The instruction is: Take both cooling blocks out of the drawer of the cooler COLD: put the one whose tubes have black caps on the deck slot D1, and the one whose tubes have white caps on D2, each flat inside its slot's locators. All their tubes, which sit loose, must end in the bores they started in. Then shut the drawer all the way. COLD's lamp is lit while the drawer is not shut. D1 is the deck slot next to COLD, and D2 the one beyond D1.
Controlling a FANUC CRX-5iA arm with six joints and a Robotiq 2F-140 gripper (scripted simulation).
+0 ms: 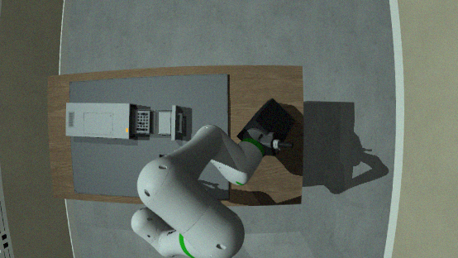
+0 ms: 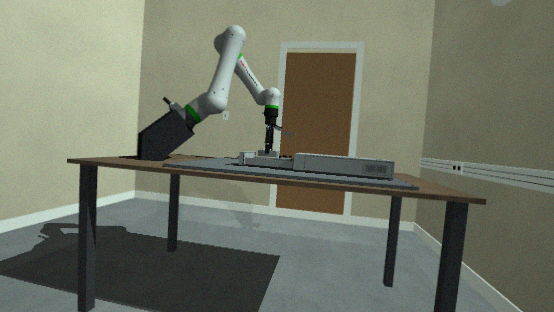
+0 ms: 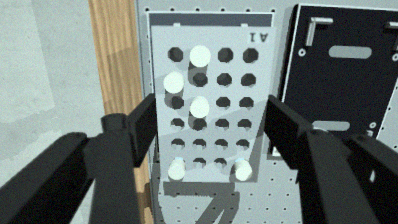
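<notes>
Right now the slot D2 is 8 cm below my hand. The rest, counted from my hand: drawer: 40 cm to the right, 9 cm ahead, 5 cm below; then deck slot D1: 14 cm to the right, 8 cm below, 1 cm ahead; then cooler COLD: 40 cm to the right, 28 cm ahead, 4 cm below.
</notes>
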